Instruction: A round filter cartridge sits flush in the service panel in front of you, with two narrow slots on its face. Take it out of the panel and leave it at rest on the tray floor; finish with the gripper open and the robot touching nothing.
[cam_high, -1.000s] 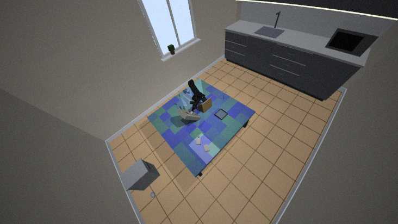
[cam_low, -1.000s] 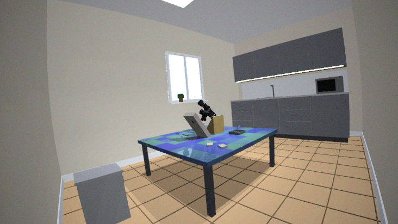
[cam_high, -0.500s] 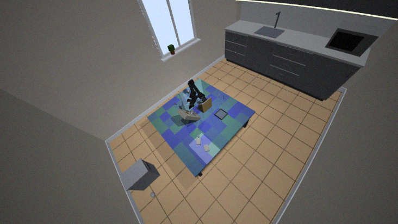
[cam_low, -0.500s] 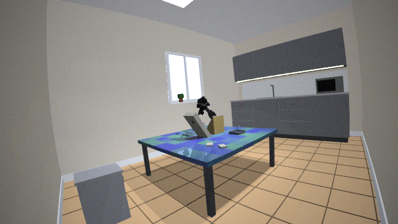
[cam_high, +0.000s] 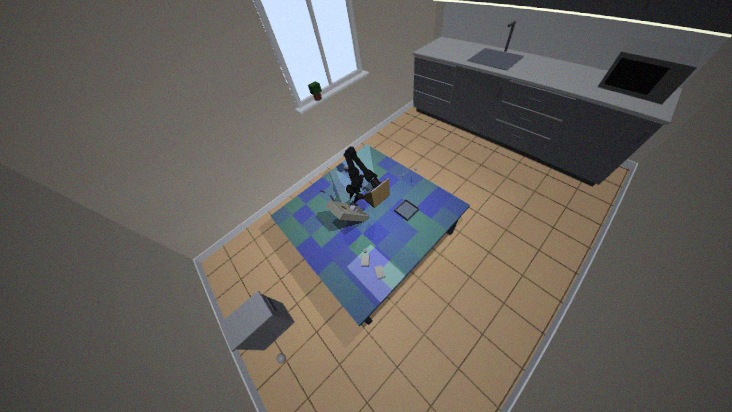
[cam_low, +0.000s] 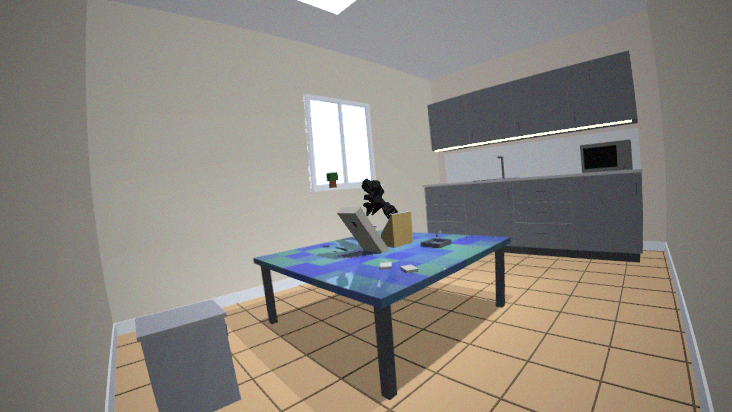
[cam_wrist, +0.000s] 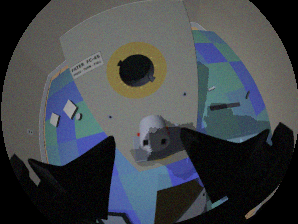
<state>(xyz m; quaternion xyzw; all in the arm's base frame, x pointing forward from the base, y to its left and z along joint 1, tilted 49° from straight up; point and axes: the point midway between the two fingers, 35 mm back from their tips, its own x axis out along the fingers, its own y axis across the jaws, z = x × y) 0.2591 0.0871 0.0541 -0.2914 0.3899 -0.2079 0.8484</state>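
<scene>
Right now my gripper tip is 7 cm above the pale round cartridge and 1 cm short of it. Round my gripper tip: light grey service panel (9 cm below, 5 cm ahead, 1 cm to the right); then dark grey square tray (34 cm behind, 27 cm to the left, 23 cm below).
</scene>
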